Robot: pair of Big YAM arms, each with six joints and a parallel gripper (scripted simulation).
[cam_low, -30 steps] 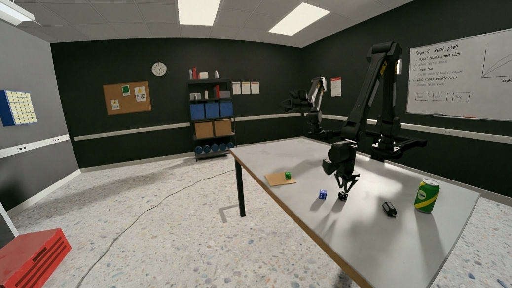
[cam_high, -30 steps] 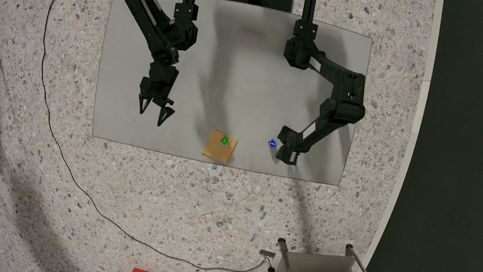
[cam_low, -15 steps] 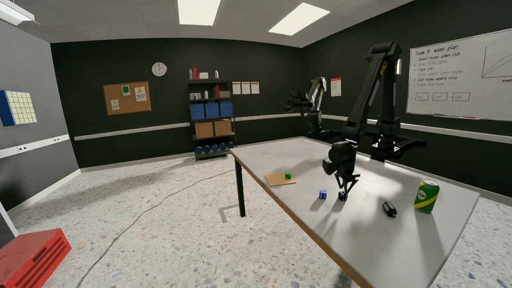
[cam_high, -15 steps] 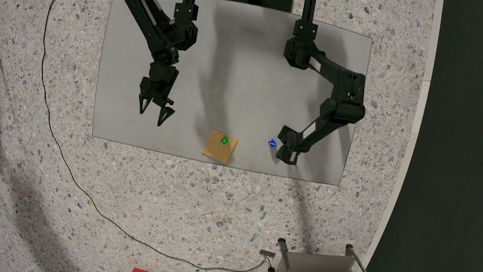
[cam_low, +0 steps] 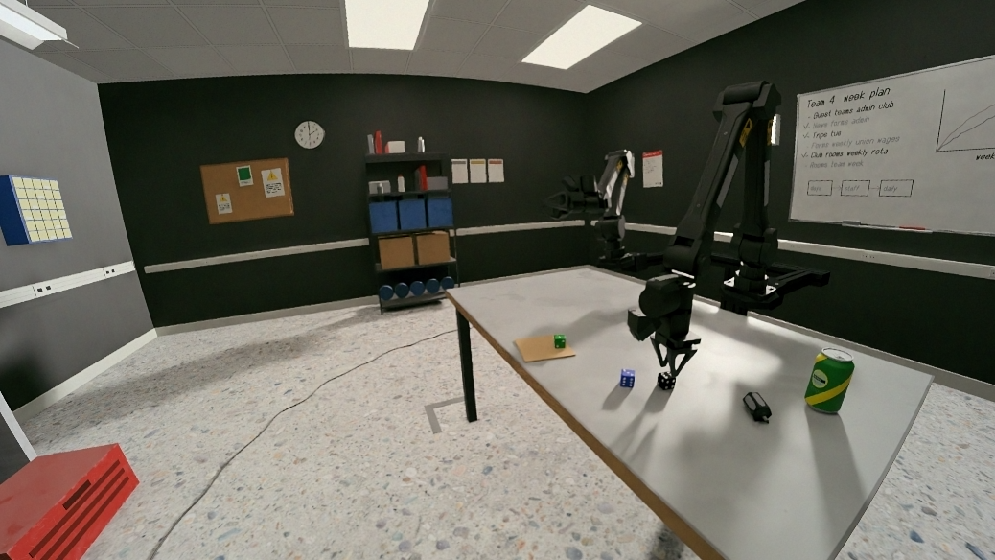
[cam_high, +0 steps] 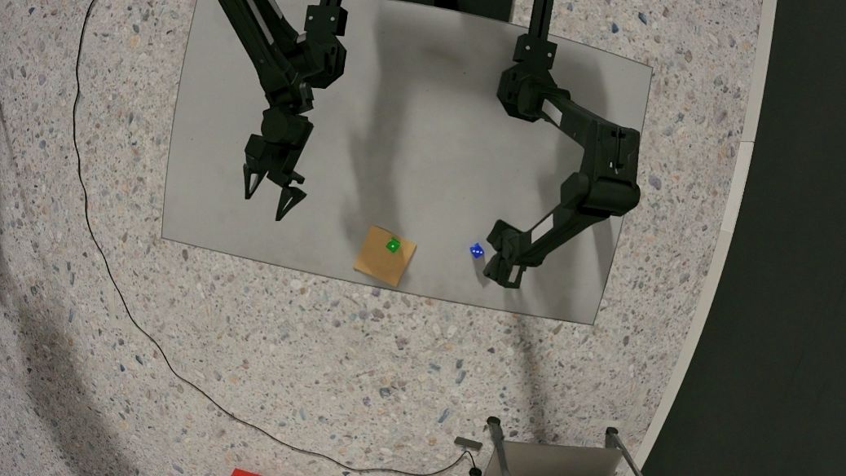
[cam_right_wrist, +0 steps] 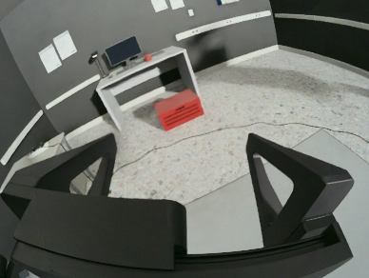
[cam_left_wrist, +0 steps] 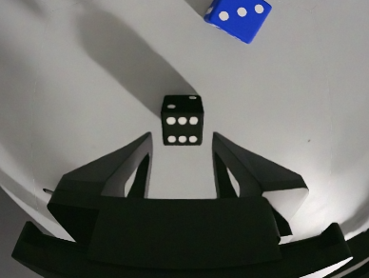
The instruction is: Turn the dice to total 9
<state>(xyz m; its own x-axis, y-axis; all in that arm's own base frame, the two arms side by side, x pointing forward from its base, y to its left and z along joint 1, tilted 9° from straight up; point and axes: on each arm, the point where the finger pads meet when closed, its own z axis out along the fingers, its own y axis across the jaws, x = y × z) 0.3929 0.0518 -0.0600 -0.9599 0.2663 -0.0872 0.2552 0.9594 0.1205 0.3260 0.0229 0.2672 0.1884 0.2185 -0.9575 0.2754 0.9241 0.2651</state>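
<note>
Now: left hand 3 cm above the black die. From my left hand the other things lie so: blue die: 7 cm ahead, 6 cm to the right, 3 cm below; then brown square mat: 13 cm ahead, 32 cm to the right, 4 cm below; then green die: 9 cm ahead, 30 cm to the right, 3 cm below.
</note>
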